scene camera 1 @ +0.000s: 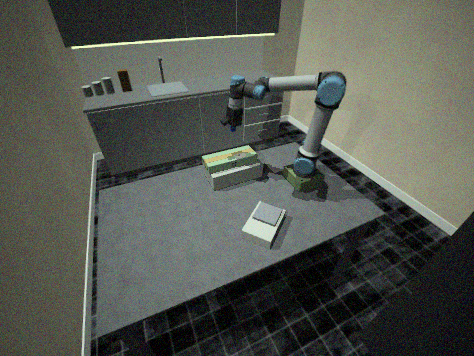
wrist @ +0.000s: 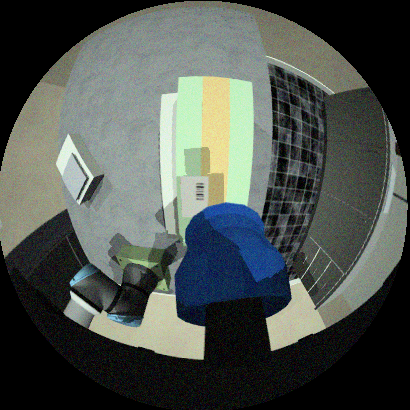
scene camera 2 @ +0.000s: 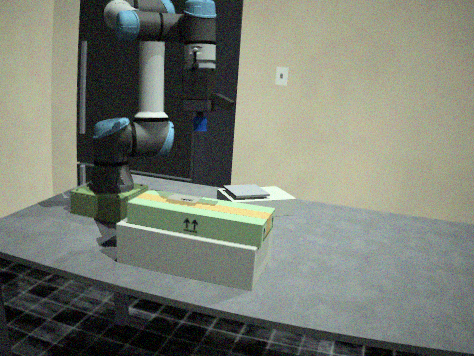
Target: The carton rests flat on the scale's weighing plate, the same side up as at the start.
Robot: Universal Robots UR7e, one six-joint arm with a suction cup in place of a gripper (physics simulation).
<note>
I see my suction cup (wrist: 228, 257), a light green carton (scene camera 2: 233, 222), a white box (wrist: 167, 139) and a white scale (scene camera 1: 262, 226).
The light green carton also shows in scene camera 1 (scene camera 1: 224, 160) and in the wrist view (wrist: 214, 115). The white scale shows as well in the wrist view (wrist: 80, 172).
</note>
